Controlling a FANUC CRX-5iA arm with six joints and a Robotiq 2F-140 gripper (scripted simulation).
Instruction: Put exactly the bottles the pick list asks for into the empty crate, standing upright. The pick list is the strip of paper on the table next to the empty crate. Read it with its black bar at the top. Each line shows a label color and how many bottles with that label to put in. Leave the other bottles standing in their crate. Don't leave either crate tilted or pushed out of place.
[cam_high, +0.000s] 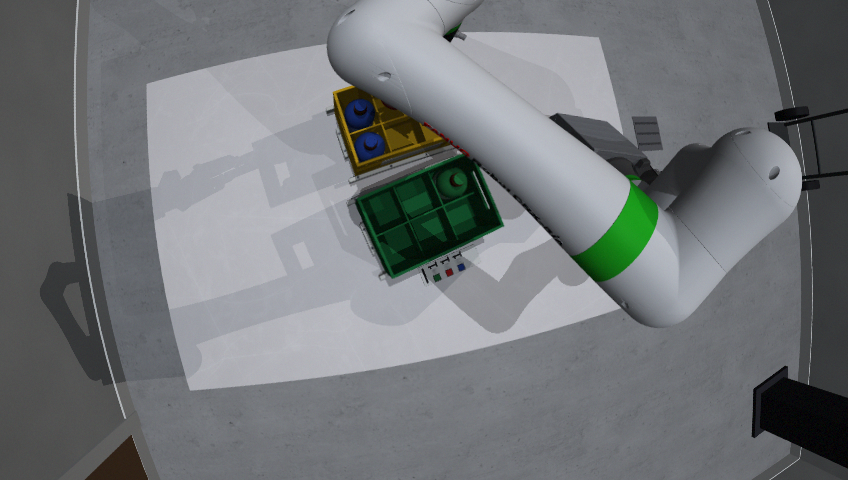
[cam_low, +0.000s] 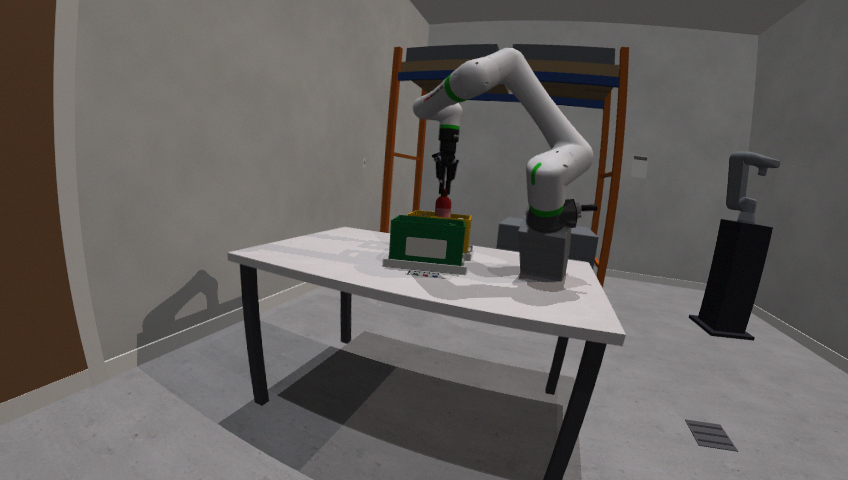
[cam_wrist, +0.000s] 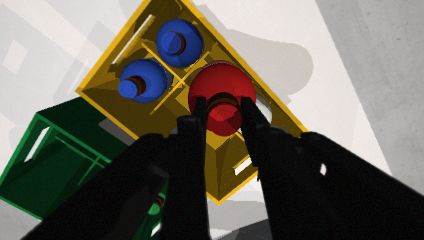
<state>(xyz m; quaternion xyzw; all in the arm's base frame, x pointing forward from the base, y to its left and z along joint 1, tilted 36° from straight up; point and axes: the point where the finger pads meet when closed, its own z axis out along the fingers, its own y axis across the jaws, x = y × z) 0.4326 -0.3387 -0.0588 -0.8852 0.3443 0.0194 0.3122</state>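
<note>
Now: the red bottle 8 cm below my hand. Also, from my hand: yellow crate (4 cm to the left, 22 cm below); blue-label bottle (8 cm ahead, 1 cm to the left, 21 cm below); white bottle (9 cm behind, 1 cm to the right, 21 cm below).
</note>
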